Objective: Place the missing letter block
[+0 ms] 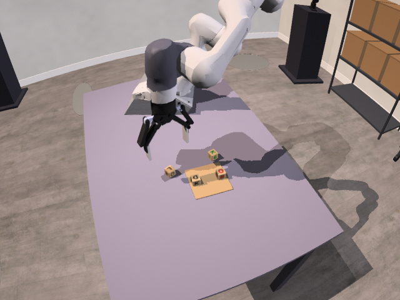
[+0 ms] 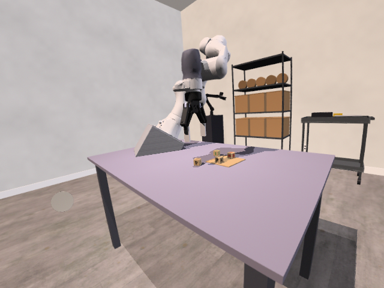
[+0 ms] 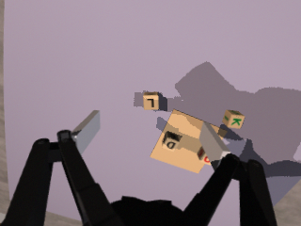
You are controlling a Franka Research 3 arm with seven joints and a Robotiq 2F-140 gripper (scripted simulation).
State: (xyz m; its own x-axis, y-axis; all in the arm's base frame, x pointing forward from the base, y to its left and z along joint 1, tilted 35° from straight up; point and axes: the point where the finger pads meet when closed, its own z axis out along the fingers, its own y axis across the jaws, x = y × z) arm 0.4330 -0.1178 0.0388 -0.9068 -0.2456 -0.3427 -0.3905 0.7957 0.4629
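The wooden block lies 12 cm below my hand. Round my hand: tan mat (14 cm below, 13 cm to the left, 6 cm ahead).
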